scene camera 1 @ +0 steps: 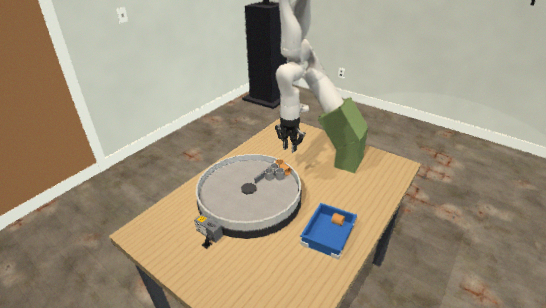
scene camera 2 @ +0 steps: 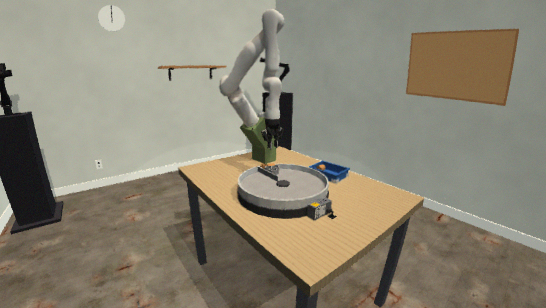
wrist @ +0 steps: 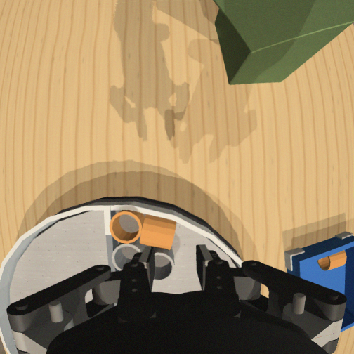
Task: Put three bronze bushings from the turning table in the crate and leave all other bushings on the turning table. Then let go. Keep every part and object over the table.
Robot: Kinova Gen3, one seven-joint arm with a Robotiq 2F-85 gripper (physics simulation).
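Places are measured from the arm's base along level axes (x right, y ahead, z up), in centimetres.
Pixels of known places: gripper, fingertip midpoint: (scene camera 1: pixel 289 150) (scene camera 2: pixel 273 148); arm's base, origin of the base link: (scene camera 1: pixel 334 107) (scene camera 2: pixel 252 121).
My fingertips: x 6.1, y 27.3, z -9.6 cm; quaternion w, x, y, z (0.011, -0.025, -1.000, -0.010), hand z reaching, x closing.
Observation:
Ahead of a thing's pixels: the offset from my fingertips to its middle. "pt": to the spot under its first point.
One bronze bushing {dx -28.2, dy +10.4, dz -15.1 cm} (scene camera 1: pixel 338 219) (scene camera 2: pixel 321 167) (wrist: pixel 337 260) lies on its side in the blue crate {dx -27.6, dy +16.9, dz -15.0 cm} (scene camera 1: pixel 320 246) (scene camera 2: pixel 336 173) (wrist: pixel 316 287). On the turning table {dx +8.5, dy +17.5, dz -12.3 cm} (scene camera 1: pixel 225 202) (scene camera 2: pixel 302 188) (wrist: pixel 60 245), by its rim nearest the arm base, an upright bronze bushing (wrist: pixel 113 229) stands beside a tilted or lying bronze bushing {dx +1.8, dy +0.4, dz -10.3 cm} (scene camera 1: pixel 285 168) (wrist: pixel 158 232). Several grey bushings {dx +5.8, dy +6.9, dz -10.3 cm} (scene camera 1: pixel 270 174) (wrist: pixel 162 270) are close by; the fingers partly hide them in the wrist view. My gripper (scene camera 1: pixel 290 149) (scene camera 2: pixel 272 146) (wrist: pixel 175 257) is partly open and empty, well above the table near that rim.
A grey bar {pt dx +7.7, dy +9.7, dz -11.0 cm} (scene camera 1: pixel 261 177) (scene camera 2: pixel 268 173) (wrist: pixel 108 232) on the turning table stands beside the bushings. The green arm base (scene camera 1: pixel 345 135) (scene camera 2: pixel 263 145) (wrist: pixel 270 45) stands behind. A control box {pt dx +7.1, dy +42.8, dz -11.7 cm} (scene camera 1: pixel 208 228) (scene camera 2: pixel 319 208) is at the turntable's front. The crate stands to one side, apart from the turntable.

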